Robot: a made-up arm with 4 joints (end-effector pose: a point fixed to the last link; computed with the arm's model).
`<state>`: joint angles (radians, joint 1 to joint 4).
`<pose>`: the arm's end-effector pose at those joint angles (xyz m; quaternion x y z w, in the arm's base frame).
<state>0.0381 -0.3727 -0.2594 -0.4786</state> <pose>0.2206 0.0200 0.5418 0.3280 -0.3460 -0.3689 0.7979</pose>
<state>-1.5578 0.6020 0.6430 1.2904</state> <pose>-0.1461 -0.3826 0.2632 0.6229 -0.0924 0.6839 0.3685</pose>
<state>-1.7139 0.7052 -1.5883 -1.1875</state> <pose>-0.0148 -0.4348 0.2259 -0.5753 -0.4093 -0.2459 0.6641</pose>
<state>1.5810 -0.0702 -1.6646 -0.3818</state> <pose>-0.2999 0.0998 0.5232 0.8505 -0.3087 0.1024 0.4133</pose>
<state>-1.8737 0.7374 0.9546 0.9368</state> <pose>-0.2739 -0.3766 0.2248 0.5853 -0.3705 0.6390 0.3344</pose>
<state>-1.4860 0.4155 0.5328 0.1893</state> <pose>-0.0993 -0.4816 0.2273 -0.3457 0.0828 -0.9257 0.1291</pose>
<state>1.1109 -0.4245 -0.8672 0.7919</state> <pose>-0.0869 0.1328 0.5003 0.5400 -0.0423 -0.5638 0.6235</pose>
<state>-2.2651 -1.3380 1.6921 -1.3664</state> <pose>-0.1733 -0.3531 0.7823 0.6059 -0.3513 -0.4120 0.5828</pose>
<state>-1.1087 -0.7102 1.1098 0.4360</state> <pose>0.0717 -0.3622 0.5019 0.0631 0.2041 -0.9028 0.3732</pose>
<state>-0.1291 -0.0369 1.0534 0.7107</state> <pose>0.1446 -0.1101 0.3450 -0.3948 0.0425 -0.7256 0.5620</pose>
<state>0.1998 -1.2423 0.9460 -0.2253</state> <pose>0.1231 0.0008 0.6794 0.4141 0.2596 -0.1984 0.8496</pose>
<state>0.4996 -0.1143 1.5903 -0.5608</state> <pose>-0.0061 0.1521 0.2760 -0.2143 0.4251 -0.0634 0.8771</pose>
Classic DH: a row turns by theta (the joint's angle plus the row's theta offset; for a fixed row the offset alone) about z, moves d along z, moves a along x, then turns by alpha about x. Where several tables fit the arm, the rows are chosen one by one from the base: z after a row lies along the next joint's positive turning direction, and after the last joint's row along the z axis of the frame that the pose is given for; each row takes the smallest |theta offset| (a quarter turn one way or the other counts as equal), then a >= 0, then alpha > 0; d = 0 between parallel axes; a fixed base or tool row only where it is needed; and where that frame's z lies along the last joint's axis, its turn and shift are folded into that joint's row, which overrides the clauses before.
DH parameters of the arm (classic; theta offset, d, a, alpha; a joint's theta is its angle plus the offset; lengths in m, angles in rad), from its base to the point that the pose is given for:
base (fixed): 0.7488 0 -0.2105 0
joint 1: 0.5483 0.4174 -0.0911 -1.6455
joint 2: 1.5499 -0.2974 0.0672 1.2978
joint 3: 1.5694 0.3473 -0.0215 1.6313
joint 4: -1.1945 -0.1915 0.0315 -2.6358
tool (fixed): 0.6862 -0.2257 0 0

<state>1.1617 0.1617 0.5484 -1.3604</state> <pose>-0.2206 0.2734 0.2467 0.0295 0.1437 0.5386 0.8297</pose>
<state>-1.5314 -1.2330 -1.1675 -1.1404</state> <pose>-0.2097 -0.3498 0.8277 -0.1029 -0.8762 -0.4676 0.0540</pose>
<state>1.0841 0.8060 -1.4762 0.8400</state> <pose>-0.0128 0.0664 0.2497 0.6840 -0.4356 -0.1833 0.5557</pose>
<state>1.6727 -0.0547 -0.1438 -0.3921</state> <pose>-0.3451 0.2335 0.4163 0.3466 -0.1081 0.3619 0.8586</pose>
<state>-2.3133 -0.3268 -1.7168 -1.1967</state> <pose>-0.1607 -0.4486 0.6115 -0.7340 -0.5391 -0.3848 0.1504</pose>
